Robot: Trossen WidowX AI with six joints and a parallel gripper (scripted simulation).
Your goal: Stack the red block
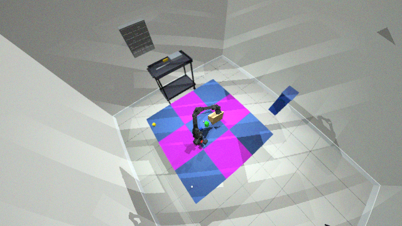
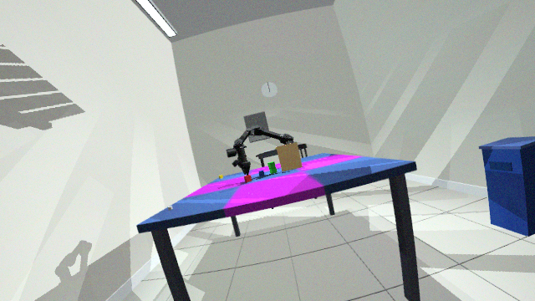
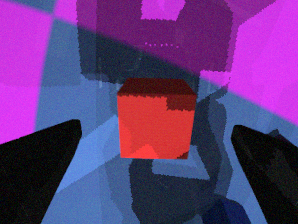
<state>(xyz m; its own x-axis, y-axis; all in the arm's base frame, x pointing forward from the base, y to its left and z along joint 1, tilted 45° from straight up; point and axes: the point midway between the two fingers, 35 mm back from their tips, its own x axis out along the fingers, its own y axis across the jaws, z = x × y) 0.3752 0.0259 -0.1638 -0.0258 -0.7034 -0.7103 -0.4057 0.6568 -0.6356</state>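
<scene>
My gripper tip is 3 cm above the red block. The rest, counted from my gripper tip: blue block 14 cm to the right, 9 cm behind, 3 cm below; yellow block 57 cm to the right, 43 cm ahead, 3 cm below; purple block 13 cm to the right, 4 cm below, 1 cm ahead.
</scene>
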